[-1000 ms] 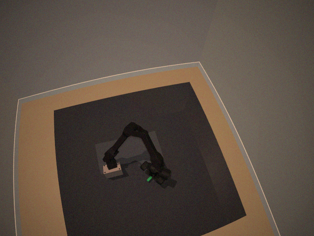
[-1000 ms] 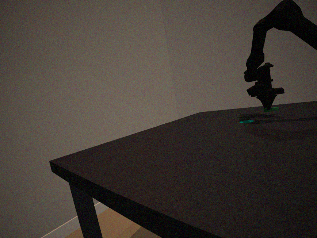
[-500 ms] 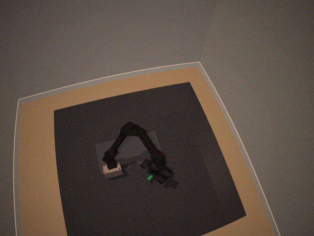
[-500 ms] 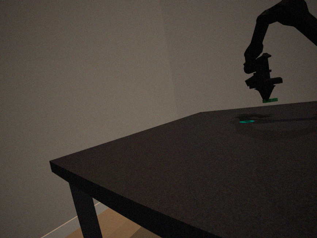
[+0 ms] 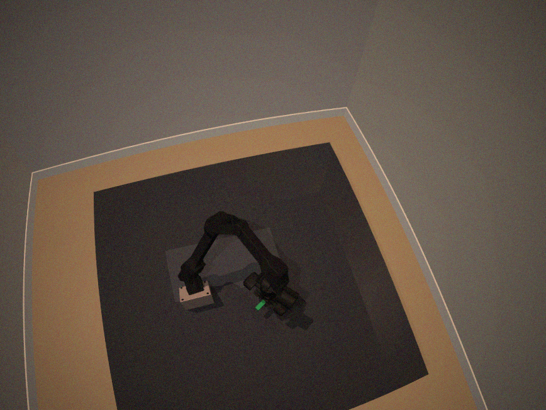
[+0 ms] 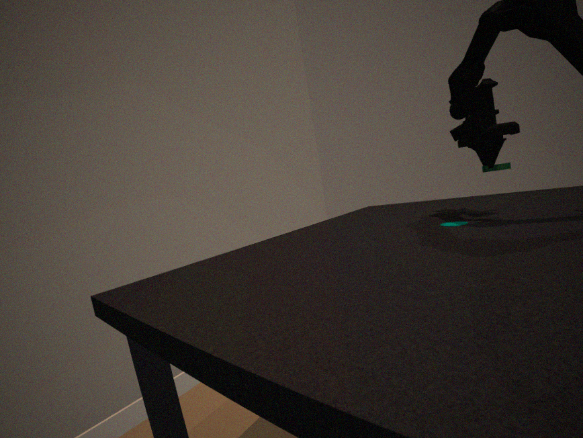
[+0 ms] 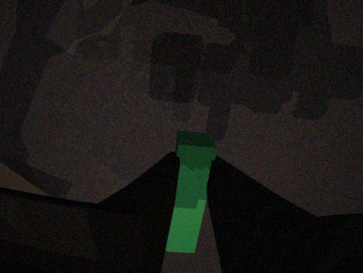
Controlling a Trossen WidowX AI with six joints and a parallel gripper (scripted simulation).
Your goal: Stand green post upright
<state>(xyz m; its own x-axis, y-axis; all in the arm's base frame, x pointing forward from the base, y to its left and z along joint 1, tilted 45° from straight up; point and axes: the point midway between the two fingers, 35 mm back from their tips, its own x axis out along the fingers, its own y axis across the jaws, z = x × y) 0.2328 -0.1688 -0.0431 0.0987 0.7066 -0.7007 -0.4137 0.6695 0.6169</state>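
The green post is 2 cm behind my gripper tip and 1 cm to the right of it. Round my gripper tip: cyan circle (10 cm ahead, 14 cm to the left, 12 cm below).
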